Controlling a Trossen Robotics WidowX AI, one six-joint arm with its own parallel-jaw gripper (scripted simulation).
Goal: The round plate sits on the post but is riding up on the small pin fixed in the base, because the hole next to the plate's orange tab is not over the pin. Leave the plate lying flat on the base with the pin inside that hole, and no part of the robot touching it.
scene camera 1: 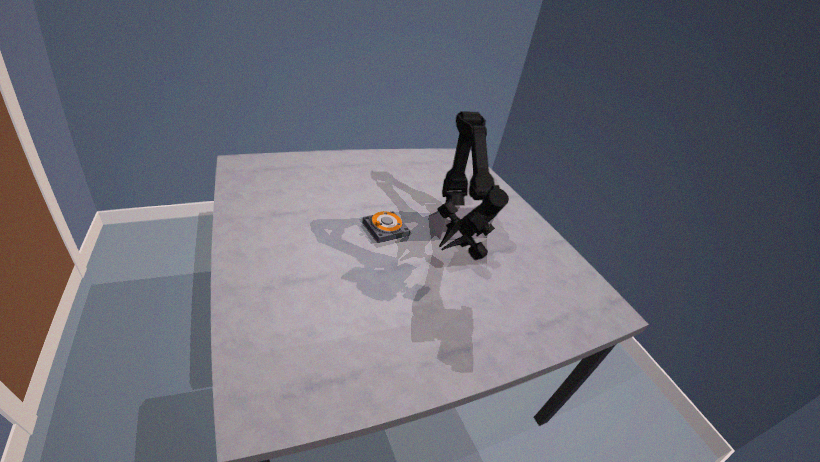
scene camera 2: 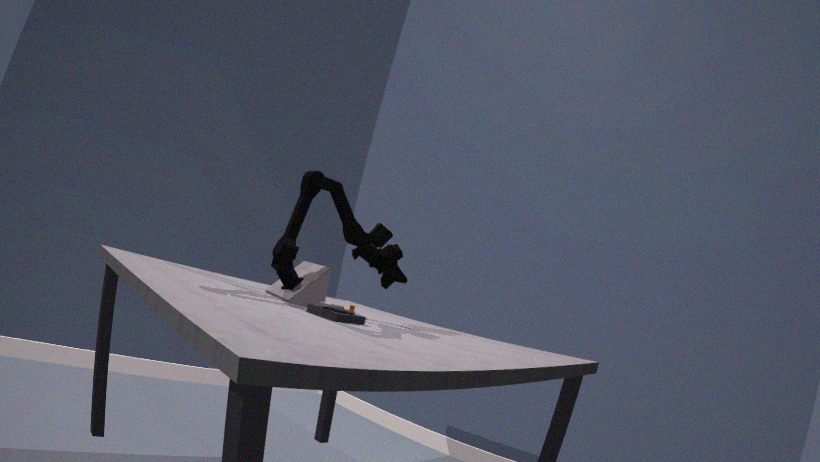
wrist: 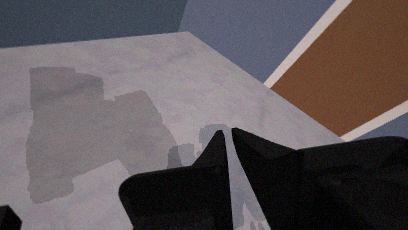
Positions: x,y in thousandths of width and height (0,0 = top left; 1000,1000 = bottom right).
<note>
My gripper (scene camera 1: 537,538) is shut, with nothing in its grasp.
My gripper is seen too in scene camera 2 (scene camera 2: 496,609) and in the wrist view (wrist: 558,585).
</note>
